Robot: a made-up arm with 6 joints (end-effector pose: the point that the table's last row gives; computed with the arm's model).
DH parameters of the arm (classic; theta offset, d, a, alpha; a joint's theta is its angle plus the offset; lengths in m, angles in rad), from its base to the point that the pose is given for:
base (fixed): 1.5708 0.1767 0 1.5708
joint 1: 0 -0.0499 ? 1.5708
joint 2: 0 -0.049 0.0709 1.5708
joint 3: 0 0.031 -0.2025 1.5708
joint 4: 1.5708 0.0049 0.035 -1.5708
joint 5: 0 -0.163 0.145 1.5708
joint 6: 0.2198 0 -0.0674 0
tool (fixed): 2.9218 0.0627 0 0
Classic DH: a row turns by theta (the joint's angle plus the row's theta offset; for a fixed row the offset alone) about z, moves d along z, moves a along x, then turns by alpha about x.
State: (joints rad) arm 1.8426 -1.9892 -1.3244 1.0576 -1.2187 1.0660
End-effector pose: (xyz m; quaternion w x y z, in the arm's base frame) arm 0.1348 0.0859 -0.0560 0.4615 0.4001 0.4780 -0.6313
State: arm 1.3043 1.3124 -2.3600 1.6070 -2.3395 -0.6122
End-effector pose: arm 0.0569 0.0981 0.2918 0.7849 0.5901 0.1027 -0.1587
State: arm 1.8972 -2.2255 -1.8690 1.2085 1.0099 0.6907
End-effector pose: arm -0.0313 0.3070 -0.1538 0.7655 -0.6079 0.1313 -0.1649
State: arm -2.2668 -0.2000 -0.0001 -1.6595 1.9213 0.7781
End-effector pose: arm 0.1578 0.0250 0.3151 0.4391 0.8015 0.3251 -0.2431
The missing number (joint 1, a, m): -0.0678
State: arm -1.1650 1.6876 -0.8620 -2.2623 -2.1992 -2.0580
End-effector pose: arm -0.2784 -0.1456 0.1296 0.2563 0.6746 0.6686 -0.1795
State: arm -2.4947 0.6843 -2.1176 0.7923 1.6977 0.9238
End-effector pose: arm -0.0993 -0.1978 -0.0009 0.0923 -0.0778 -0.7233 0.6799
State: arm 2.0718 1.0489 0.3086 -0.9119 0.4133 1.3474
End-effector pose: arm 0.1043 -0.0139 0.1493 0.7300 0.6183 0.2893 -0.0336
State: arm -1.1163 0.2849 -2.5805 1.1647 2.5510 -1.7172
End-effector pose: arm -0.0788 0.1650 0.0441 0.4354 -0.8994 0.0400 0.0000
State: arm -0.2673 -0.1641 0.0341 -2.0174 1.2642 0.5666
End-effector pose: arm 0.1784 -0.1429 0.2015 0.5549 -0.6419 -0.2808 -0.4485
